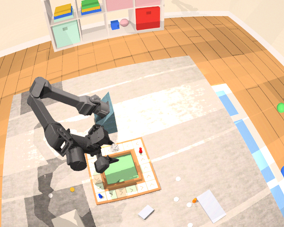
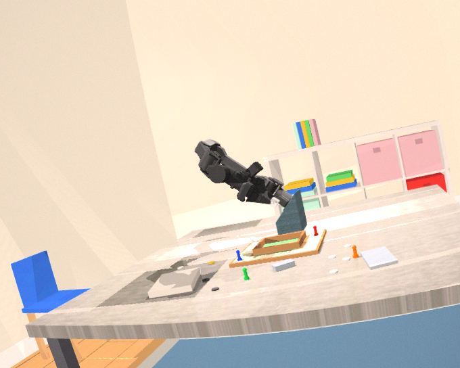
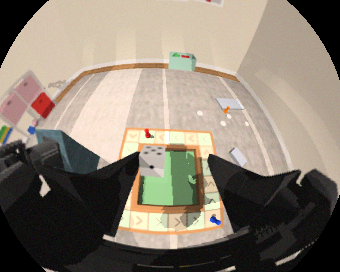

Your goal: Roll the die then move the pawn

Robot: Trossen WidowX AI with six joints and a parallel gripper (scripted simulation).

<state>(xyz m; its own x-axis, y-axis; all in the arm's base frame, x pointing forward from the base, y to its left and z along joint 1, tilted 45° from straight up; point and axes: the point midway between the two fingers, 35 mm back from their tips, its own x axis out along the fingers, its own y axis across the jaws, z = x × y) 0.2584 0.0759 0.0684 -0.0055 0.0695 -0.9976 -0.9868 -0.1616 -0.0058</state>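
The white die lies 20 mm behind my gripper tip, 10 mm to the right of it and 10 mm below it. Also, from my gripper tip: red pawn 80 mm behind, 100 mm to the left, 140 mm below; then green pawn 300 mm ahead, 10 mm to the right, 150 mm below; then blue pawn 130 mm ahead, 110 mm to the right, 140 mm below.
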